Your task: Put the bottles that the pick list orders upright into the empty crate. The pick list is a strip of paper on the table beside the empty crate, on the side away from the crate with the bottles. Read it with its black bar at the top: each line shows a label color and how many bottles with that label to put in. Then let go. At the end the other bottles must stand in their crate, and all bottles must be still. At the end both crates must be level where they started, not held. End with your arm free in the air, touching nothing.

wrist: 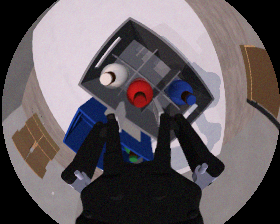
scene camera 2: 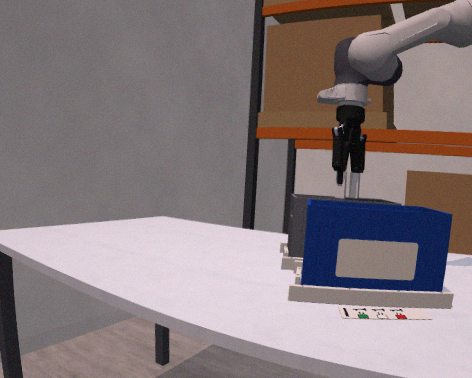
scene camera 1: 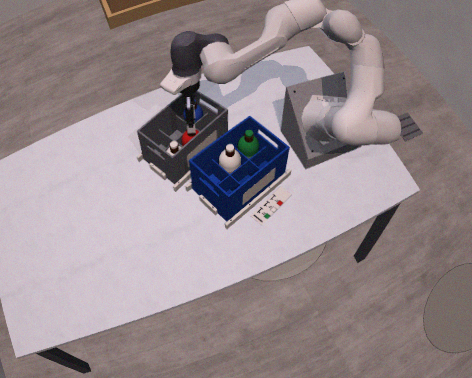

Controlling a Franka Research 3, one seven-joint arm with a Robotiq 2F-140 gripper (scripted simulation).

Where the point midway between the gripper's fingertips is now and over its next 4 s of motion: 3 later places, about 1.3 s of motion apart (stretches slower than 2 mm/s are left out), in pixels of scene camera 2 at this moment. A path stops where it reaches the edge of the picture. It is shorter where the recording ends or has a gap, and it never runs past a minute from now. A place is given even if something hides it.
The gripper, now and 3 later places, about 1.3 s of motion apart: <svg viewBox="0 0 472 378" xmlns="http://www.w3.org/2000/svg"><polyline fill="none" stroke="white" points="347,197 345,213 346,196 347,174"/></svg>
